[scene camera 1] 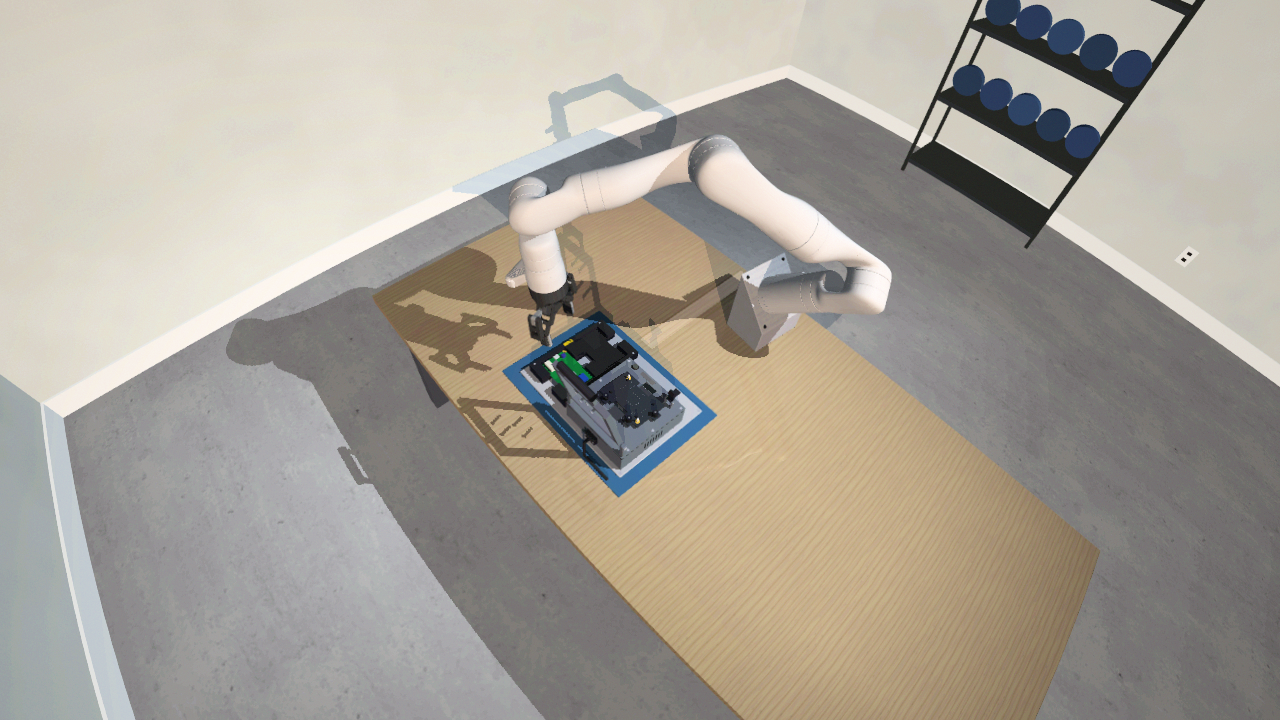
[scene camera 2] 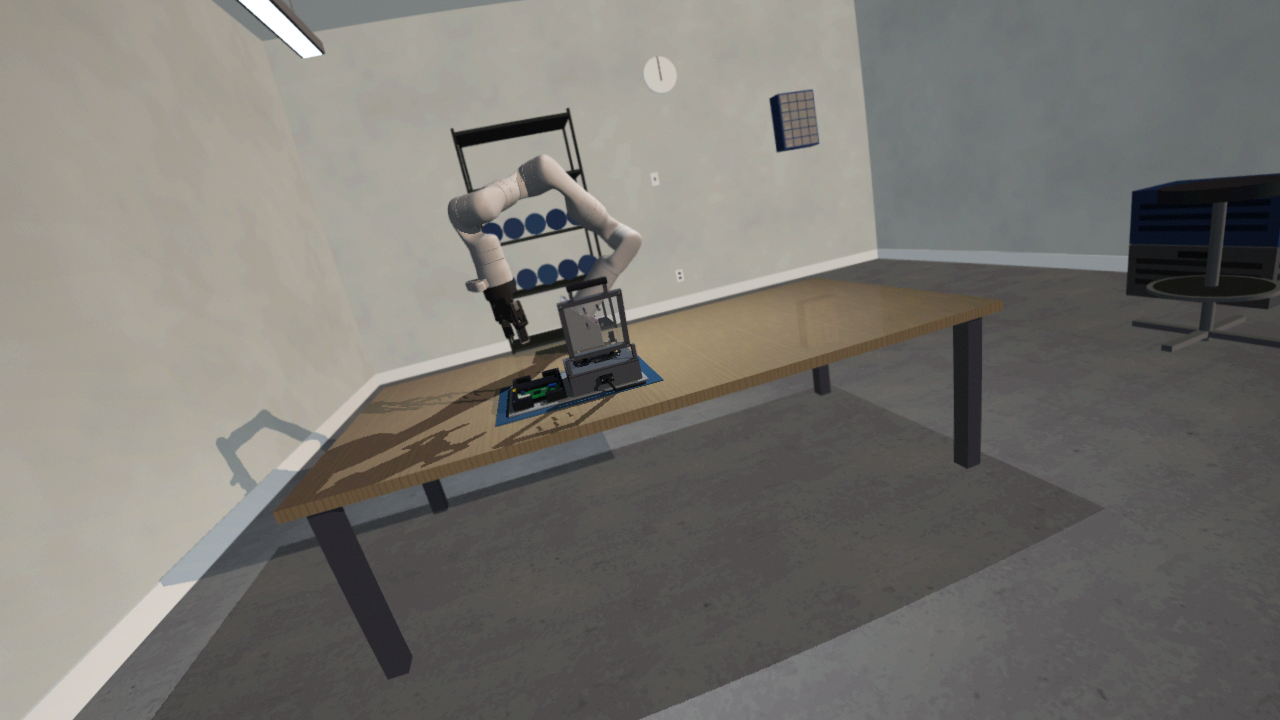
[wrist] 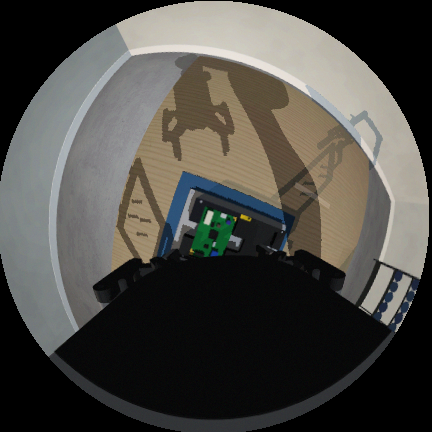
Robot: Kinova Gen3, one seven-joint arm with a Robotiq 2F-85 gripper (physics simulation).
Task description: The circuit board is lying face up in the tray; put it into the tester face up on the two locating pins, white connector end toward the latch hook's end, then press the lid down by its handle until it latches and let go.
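Where they show: gripper, fingertip midpoint: [scene camera 1: 558,328] [scene camera 2: 517,340]; arm's base at its link origin: [scene camera 1: 771,295].
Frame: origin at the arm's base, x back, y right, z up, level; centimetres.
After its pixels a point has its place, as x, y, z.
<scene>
The green circuit board [scene camera 1: 575,365] {-43.9, 22.5, -10.2} [scene camera 2: 538,392] {-47.2, 22.6, -9.9} [wrist: 215,232] {-46.0, 23.5, -9.9} lies face up in the black tray [scene camera 1: 601,349] {-36.1, 21.9, -10.4} [wrist: 260,232] {-36.1, 26.0, -10.4}. Its white connector [wrist: 208,217] {-48.4, 26.2, -9.4} is at the upper left of the board in the wrist view. The grey tester [scene camera 1: 657,436] {-44.5, -3.5, -9.4} [scene camera 2: 586,381] {-54.0, 11.0, -8.6} stands beside the tray. Its lid [scene camera 2: 581,329] {-55.9, 9.4, 4.5} is raised upright, with the black handle [scene camera 1: 575,379] {-58.5, 6.2, 15.4} [scene camera 2: 586,285] {-59.0, 6.5, 14.5} on top. Small gold-coloured pins show on the tester's black bed [scene camera 1: 626,398] {-44.4, 6.1, -5.3}, which holds no board. My gripper [scene camera 1: 557,325] {-47.1, 23.9, 4.3} [scene camera 2: 517,339] {-47.1, 23.9, 4.3} [wrist: 217,255] {-47.1, 23.9, 4.3} is open and empty, above and beside the tray's far end, apart from the board.
Tray and tester stand on a blue-edged mat [scene camera 1: 617,488] {-58.2, -5.2, -11.9} [scene camera 2: 503,413] {-49.4, 32.1, -11.9} on the wooden table [scene camera 1: 805,501] {-32.6, -35.9, -12.1} [scene camera 2: 760,349] {-58.4, -34.4, -12.2}. The raised lid stands between the board and the tester's bed in scene camera 1. The arm's base [scene camera 1: 759,313] {-5.8, -0.8, -1.8} is on the table behind. A shelf rack [scene camera 1: 993,192] stands farther back.
</scene>
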